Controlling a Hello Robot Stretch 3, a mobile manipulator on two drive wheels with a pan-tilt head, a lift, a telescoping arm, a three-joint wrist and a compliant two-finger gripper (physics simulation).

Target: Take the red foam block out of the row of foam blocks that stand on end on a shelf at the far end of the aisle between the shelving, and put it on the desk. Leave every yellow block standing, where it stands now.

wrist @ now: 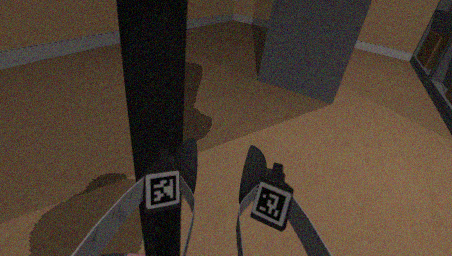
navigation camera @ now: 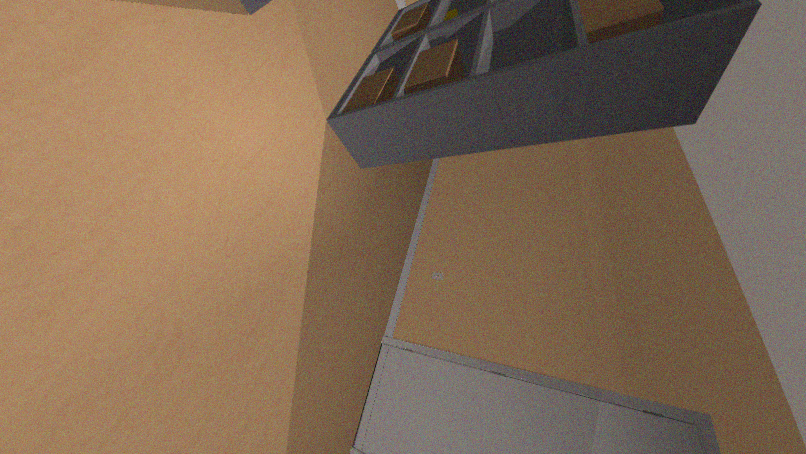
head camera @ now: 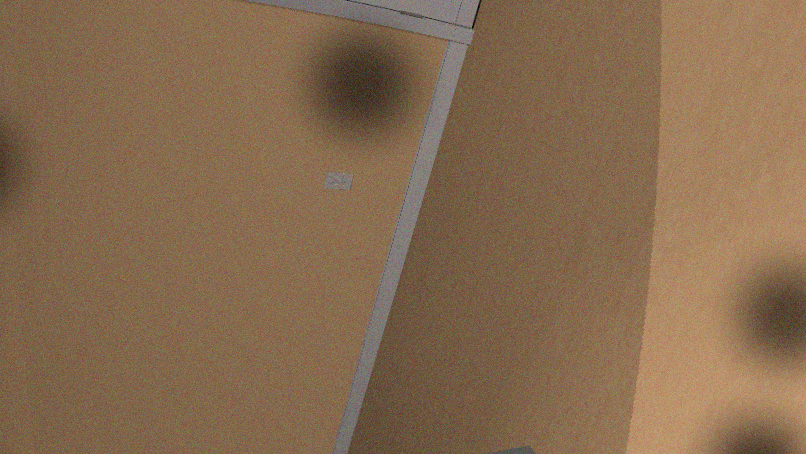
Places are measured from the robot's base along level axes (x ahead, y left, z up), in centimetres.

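Pixels of known places: gripper, between the fingertips: (wrist: 219, 161).
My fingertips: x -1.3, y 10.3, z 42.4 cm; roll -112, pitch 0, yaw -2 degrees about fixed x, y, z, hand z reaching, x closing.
Observation:
Behind a point stands the place of what it marks.
My gripper (wrist: 219, 161) @(z 42.4, x -1.3, y 10.3 cm) is open and empty in the wrist view, its two fingers apart over bare floor. The red foam block and the desk cannot be made out in these views. A small yellow patch (navigation camera: 450, 14) @(z 57.2, x 200.9, y 222.0 cm) shows in a compartment of the shelf unit (navigation camera: 518, 107) @(z 117.7, x 134.2, y 79.8 cm) at the top of the navigation view. It is too small to tell whether it is a yellow block.
Brown boxes (navigation camera: 431, 64) (wrist: 431, 51) sit in shelving. A grey panel (wrist: 310, 45) @(z 27.5, x 44.1, y 126.6 cm) stands on the floor beyond my gripper. The black mast (wrist: 154, 80) @(z 47.7, x -6.3, y 11.6 cm) is at left. A wall outlet (head camera: 338, 181) @(z 40.1, x 237.2, y -20.7 cm) (navigation camera: 437, 275) @(z 40.0, x 237.4, y -20.4 cm) and a pale door (navigation camera: 479, 411) @(z 91.5, x 190.9, y -107.0 cm) show. Dark blurs spot the head view.

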